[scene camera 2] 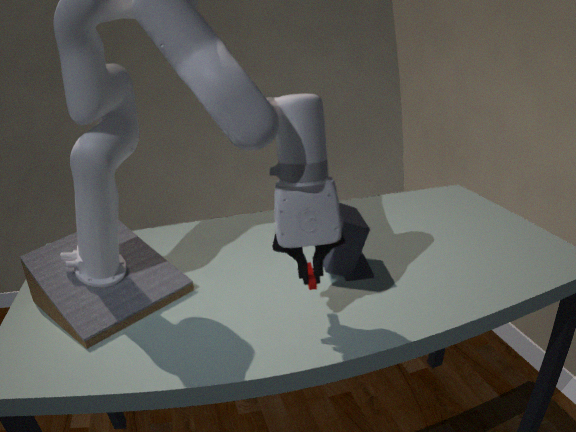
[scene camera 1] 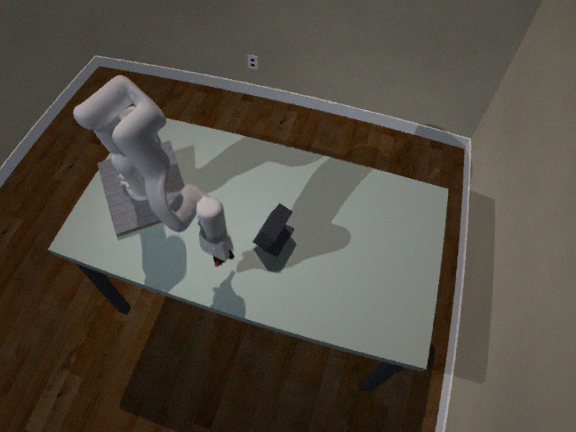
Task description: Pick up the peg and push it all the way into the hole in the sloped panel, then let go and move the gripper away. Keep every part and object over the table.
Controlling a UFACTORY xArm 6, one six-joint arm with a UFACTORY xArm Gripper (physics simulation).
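Frame: origin at the arm's base, x ahead, y left, z up, level; millimetres.
Seen in the pictures: gripper, between the fingertips: [scene camera 2: 311, 280] [scene camera 1: 220, 260]; arm's base, origin of its link: [scene camera 2: 99, 268] [scene camera 1: 143, 185].
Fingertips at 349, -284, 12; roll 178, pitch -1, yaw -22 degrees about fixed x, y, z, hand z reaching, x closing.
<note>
Offsets run from my fingertips to a thing's top centre, as dx, dy, dz. Level surfaces: height alone.
My gripper [scene camera 1: 223, 259] [scene camera 2: 311, 278] points down and is shut on the red peg {+6, +15, +8} [scene camera 1: 217, 263] [scene camera 2: 312, 281], holding it above the table. The peg shows as a small red piece between and below the black fingertips. The dark grey sloped panel {+164, +153, +46} [scene camera 1: 274, 225] [scene camera 2: 352, 235] stands on the table on its dark foot. In the scene camera 1 view it is to the right of my gripper, apart from it. In the scene camera 2 view the gripper partly covers the panel. Its hole does not show in either view.
The arm's base stands on a grey wood-grained wedge block [scene camera 1: 120, 215] [scene camera 2: 55, 280] at the left end of the table {dz -82} [scene camera 1: 390, 280] [scene camera 2: 240, 345]. The table's long front edge runs past the gripper's near side. Shadows of the arm fall across the table top.
</note>
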